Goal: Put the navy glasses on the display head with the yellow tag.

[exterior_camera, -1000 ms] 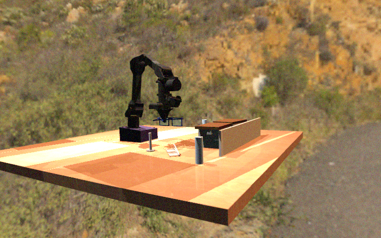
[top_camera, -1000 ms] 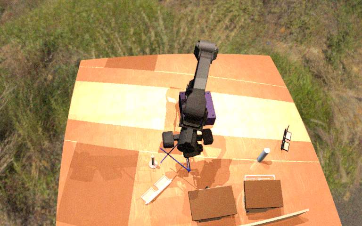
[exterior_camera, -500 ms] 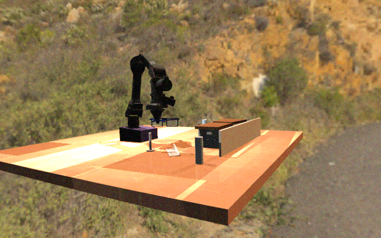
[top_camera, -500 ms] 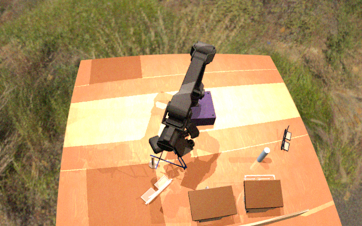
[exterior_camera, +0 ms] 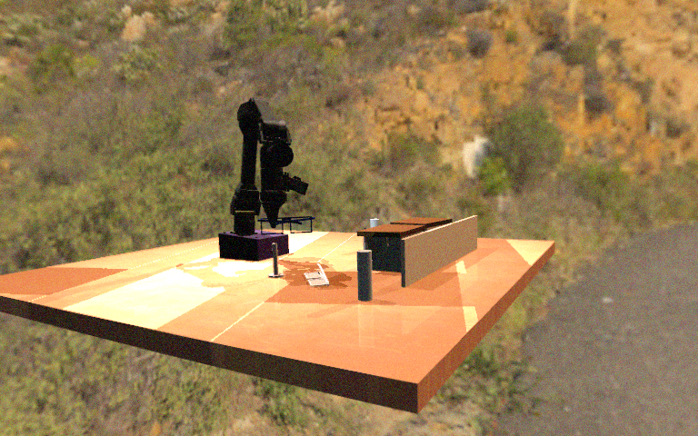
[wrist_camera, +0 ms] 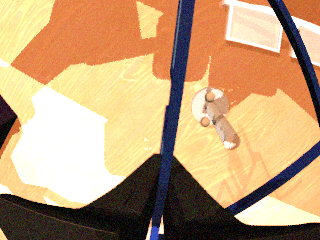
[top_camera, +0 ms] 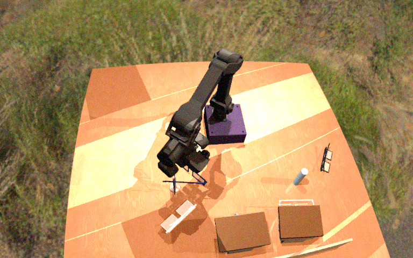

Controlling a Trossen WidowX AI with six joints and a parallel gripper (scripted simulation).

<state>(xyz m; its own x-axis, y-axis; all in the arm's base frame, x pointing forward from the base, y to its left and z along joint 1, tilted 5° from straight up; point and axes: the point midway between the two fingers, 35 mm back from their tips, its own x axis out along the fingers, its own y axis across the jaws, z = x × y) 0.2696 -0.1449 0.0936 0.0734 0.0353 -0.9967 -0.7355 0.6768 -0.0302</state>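
Right now the display post is 3 cm ahead of my gripper tip, 3 cm to the right of it and 10 cm below it. The rest, counted from my gripper tip: wall panel (34 cm ahead, 32 cm to the left, 7 cm below).
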